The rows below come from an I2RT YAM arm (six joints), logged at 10 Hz.
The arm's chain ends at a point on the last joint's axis. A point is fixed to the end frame.
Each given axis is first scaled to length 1.
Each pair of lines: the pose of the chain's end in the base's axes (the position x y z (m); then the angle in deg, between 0 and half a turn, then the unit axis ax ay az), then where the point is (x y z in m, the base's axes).
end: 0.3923 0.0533 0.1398 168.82 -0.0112 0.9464 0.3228
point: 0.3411 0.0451 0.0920
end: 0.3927 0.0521 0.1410 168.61 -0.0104 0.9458 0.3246
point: 0.3416 0.0442 0.0931
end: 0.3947 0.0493 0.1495 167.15 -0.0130 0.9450 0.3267
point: 0.3448 0.0418 0.1002
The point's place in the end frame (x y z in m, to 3 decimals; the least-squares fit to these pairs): 0.059 -0.031 0.023
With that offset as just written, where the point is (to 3 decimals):
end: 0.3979 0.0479 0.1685 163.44 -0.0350 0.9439 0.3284
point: 0.352 0.039 0.116
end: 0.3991 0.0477 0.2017 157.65 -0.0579 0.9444 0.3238
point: 0.359 0.038 0.144
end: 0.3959 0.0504 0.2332 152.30 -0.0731 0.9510 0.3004
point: 0.362 0.039 0.173
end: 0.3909 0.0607 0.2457 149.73 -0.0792 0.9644 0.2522
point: 0.359 0.044 0.185
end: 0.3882 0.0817 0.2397 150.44 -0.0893 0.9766 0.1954
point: 0.356 0.059 0.181
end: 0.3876 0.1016 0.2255 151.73 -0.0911 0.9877 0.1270
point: 0.354 0.072 0.171
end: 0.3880 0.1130 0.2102 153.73 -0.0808 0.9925 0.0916
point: 0.352 0.081 0.159
